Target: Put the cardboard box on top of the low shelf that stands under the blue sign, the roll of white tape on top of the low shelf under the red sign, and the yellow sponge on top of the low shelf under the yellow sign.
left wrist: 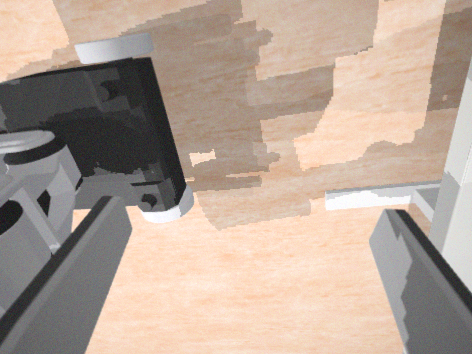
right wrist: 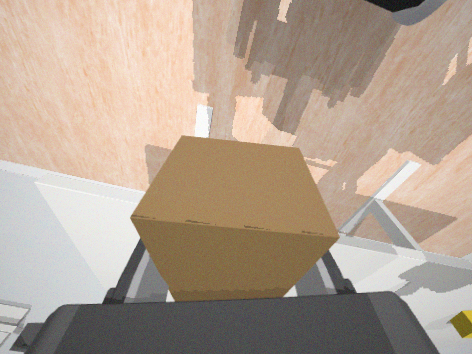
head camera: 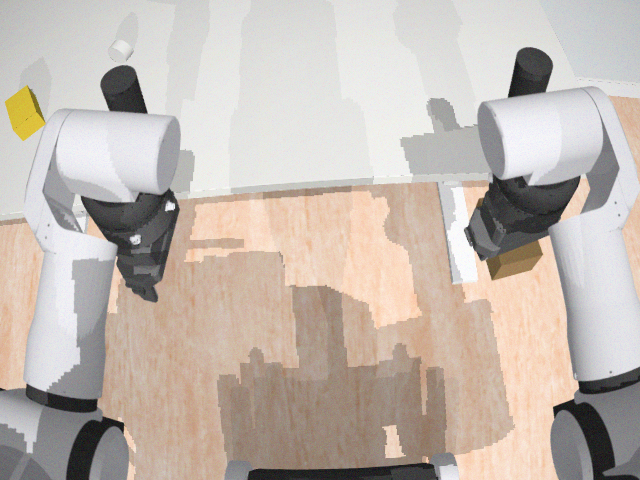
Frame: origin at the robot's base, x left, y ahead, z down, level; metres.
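Where they show: left gripper, fingertip midpoint: (left wrist: 249, 218) (head camera: 160, 258); right gripper, fingertip midpoint: (right wrist: 230, 200) (head camera: 504, 245); robot's base at its link origin: (left wrist: 156, 125).
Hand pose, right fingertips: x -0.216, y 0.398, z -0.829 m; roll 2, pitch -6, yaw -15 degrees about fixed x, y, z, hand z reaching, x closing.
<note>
Things, the pixels of their top centre, and the offset from my right fingertips. Level surfaces: height alone.
- brown cardboard box at its top centre: (right wrist: 225, 289) (head camera: 512, 226) dz -0.050, dx +0.003, dy +0.005 m
- white tape at its top centre: (head camera: 116, 43) dz +0.058, dx +0.635, dy +0.480 m
- yellow sponge at its top centre: (head camera: 19, 106) dz +0.063, dx +0.845, dy +0.360 m
- white table at its surface level: dz +0.108 m
- wooden floor at its surface level: dz +0.828 m
The brown cardboard box (head camera: 516, 261) (right wrist: 235, 187) is held between the fingers of my right gripper (right wrist: 232, 256), over the wooden floor in front of the white table. My left gripper (head camera: 144, 293) (left wrist: 249, 218) is open and empty, also in front of the table. The roll of white tape (head camera: 121, 51) lies on the table at the upper left of the head view. The yellow sponge (head camera: 24, 113) (right wrist: 462, 324) lies on the table near the left edge of the head view. The low shelves and the coloured signs do not show in these views.
The white table (head camera: 305, 77) (right wrist: 80, 212) spans the upper part of the head view, its near edge beyond both grippers. A white table foot (head camera: 463, 253) (left wrist: 370, 199) stands on the wooden floor (head camera: 237, 217). The robot's dark base (head camera: 341, 472) (left wrist: 100, 125) shows too.
</note>
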